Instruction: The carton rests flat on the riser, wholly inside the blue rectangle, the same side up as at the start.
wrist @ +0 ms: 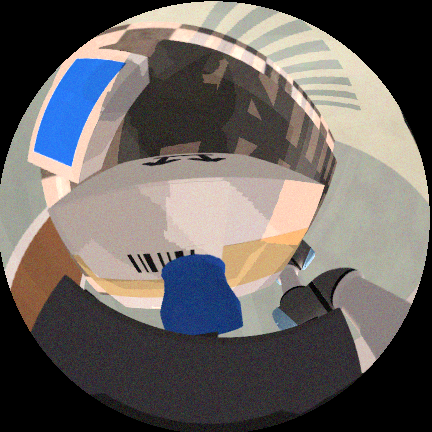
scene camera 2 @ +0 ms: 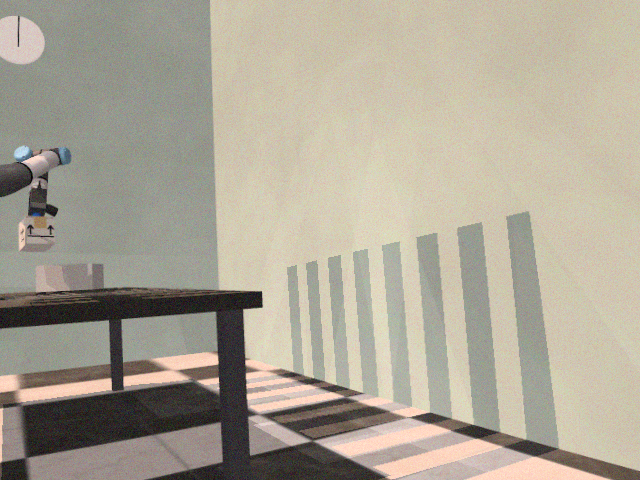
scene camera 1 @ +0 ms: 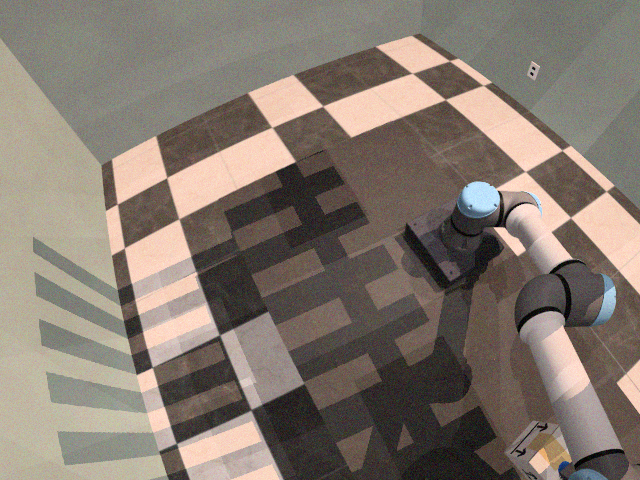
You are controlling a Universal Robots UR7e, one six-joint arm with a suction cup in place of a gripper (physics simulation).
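Where they show: hand, tool point: [wrist: 205, 264] [scene camera 1: 561, 465]; arm's base, link origin: [scene camera 1: 460, 235].
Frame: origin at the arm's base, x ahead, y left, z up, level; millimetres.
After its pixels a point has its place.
Note:
The white carton [scene camera 1: 532, 446] @(x 336, y 588, z 223 mm) [scene camera 2: 41, 240] @(x 321, y 575, z 155 mm) [wrist: 200, 205] @(x 355, y 667, z 243 mm) has tan tape, a barcode on top and arrows pointing up on its side. It hangs upright from my blue suction cup [scene camera 1: 564, 467] [scene camera 2: 36, 214] [wrist: 194, 280], which touches its top near one edge. In scene camera 2 its underside is higher than the pale riser [scene camera 2: 64, 277] @(x 437, y 791, z 1 mm) [wrist: 131, 82] @(x 505, y 757, z 26 mm), with a gap between them. In the wrist view the blue rectangle [wrist: 77, 110] @(x 456, y 845, z 60 mm) on the riser's top lies up and left of the carton, with the carton outside its outline. The carton hides part of the riser's near end.
The dark table [scene camera 2: 235, 299] @(x 590, y -697, z -75 mm) carries the riser. A brown surface [wrist: 35, 265] with a pale edge shows at the left of the wrist view. The arm's base [scene camera 1: 431, 253] @(x 135, y -1, z 5 mm) and bent elbow [scene camera 1: 547, 297] @(x 195, y 345, z 418 mm) are at the right in scene camera 1. Walls stand behind.

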